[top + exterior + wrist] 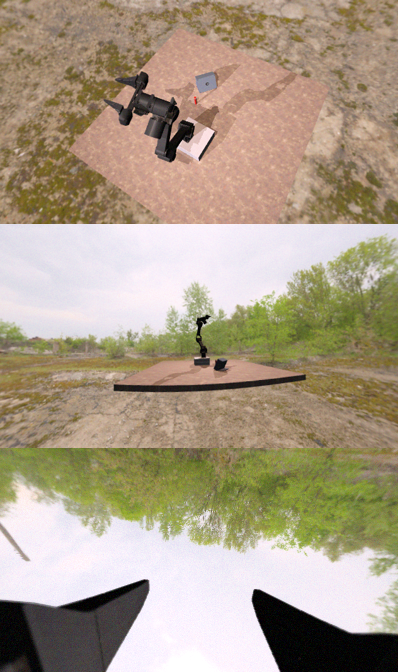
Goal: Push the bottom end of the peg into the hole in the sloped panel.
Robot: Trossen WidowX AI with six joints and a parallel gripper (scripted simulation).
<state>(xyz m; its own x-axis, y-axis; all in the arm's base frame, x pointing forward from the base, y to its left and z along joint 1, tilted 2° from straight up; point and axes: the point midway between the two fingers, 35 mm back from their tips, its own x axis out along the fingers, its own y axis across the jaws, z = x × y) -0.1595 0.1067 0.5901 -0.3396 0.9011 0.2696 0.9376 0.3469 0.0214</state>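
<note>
The red round peg is 640 mm below my gripper tip, 420 mm ahead of it and 10 mm to the left of it. Also, from my gripper tip: grey sloped panel (640 mm below, 580 mm ahead, 30 mm to the left).
</note>
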